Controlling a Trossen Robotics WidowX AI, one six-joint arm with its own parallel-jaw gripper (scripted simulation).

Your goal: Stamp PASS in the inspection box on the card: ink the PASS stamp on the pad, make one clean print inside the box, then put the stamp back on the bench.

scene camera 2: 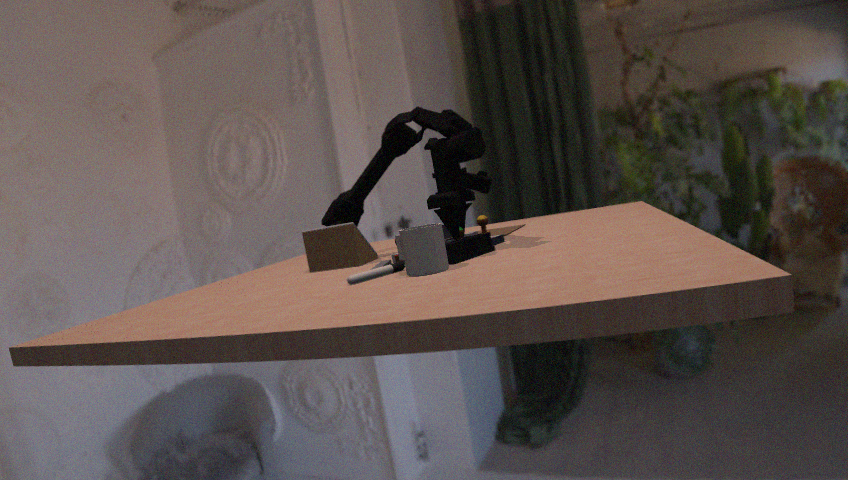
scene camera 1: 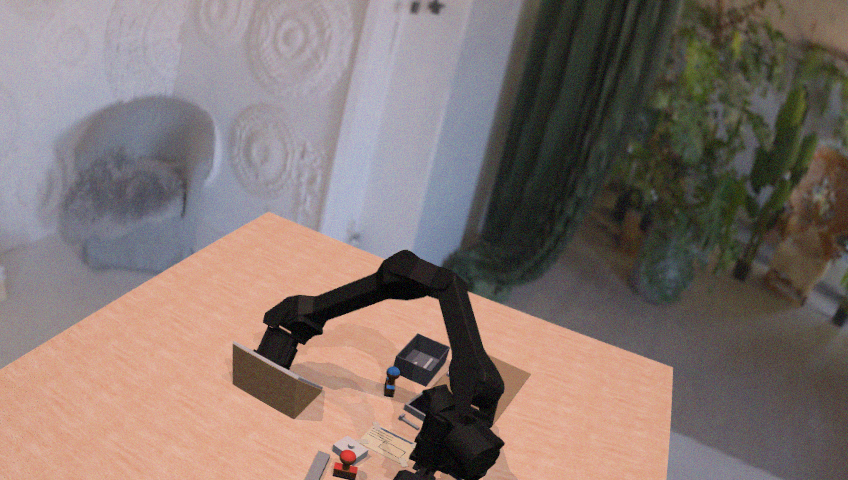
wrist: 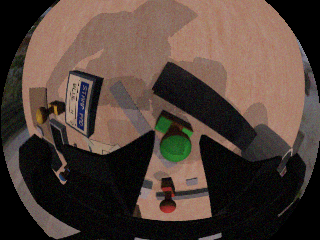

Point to a blue-and-white labelled box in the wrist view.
83, 90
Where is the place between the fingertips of my gripper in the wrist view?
178, 137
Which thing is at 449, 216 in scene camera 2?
My gripper.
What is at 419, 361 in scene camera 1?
A dark tray.
